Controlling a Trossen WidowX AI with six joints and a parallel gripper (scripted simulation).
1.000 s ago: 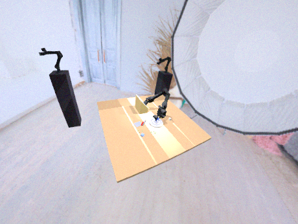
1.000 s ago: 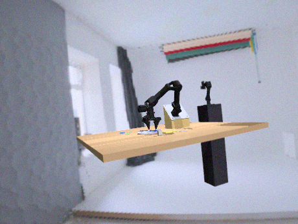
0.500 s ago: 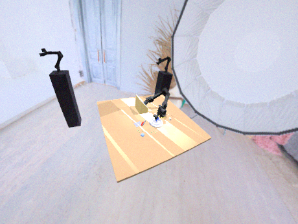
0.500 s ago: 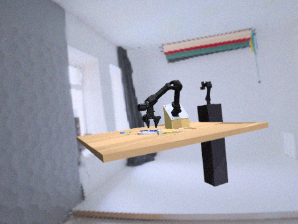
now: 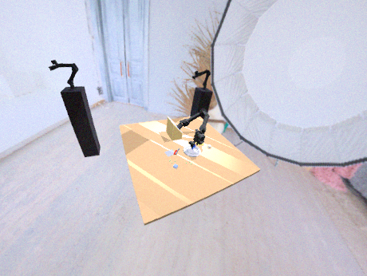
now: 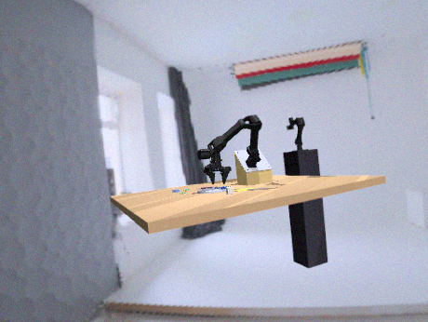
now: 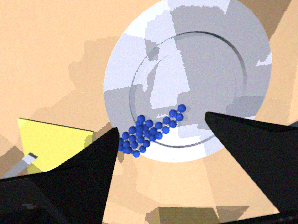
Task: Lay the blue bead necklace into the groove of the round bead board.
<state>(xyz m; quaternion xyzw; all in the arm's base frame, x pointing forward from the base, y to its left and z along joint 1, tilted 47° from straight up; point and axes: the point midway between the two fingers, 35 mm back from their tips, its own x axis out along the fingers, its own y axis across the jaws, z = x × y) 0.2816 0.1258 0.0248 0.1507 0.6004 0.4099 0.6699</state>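
My gripper tip is now 20 mm short of the round bead board, 30 mm to the left of it and 30 mm above it. The rest, counted from my gripper tip: yellow flat piece 110 mm behind, 130 mm to the left, 40 mm below; red-and-grey object 220 mm to the right, 30 mm below; white cylinder 20 mm ahead, 200 mm to the left, 20 mm below.
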